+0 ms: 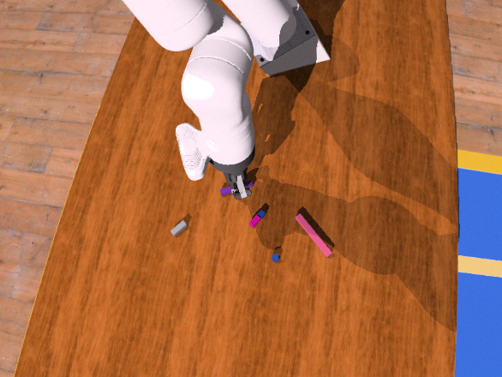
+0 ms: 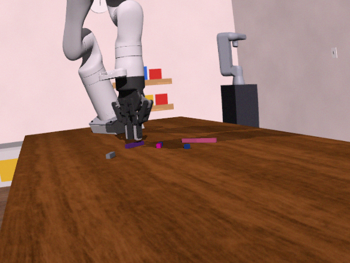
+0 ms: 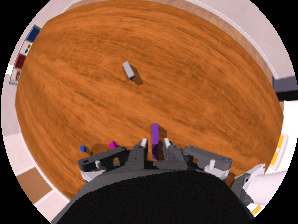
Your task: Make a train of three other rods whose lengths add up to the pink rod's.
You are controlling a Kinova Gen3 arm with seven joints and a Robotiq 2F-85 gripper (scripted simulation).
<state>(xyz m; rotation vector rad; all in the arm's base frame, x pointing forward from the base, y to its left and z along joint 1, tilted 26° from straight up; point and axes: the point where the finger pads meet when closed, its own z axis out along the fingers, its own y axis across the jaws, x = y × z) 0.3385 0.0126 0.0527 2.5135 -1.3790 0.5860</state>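
Now: hand 30 mm above the purple rod. Round my hand: small blue rod 110 mm ahead, 100 mm to the left, 30 mm below; then magenta rod 60 mm ahead, 50 mm to the left, 30 mm below; then grey rod 100 mm ahead, 80 mm to the right, 30 mm below.
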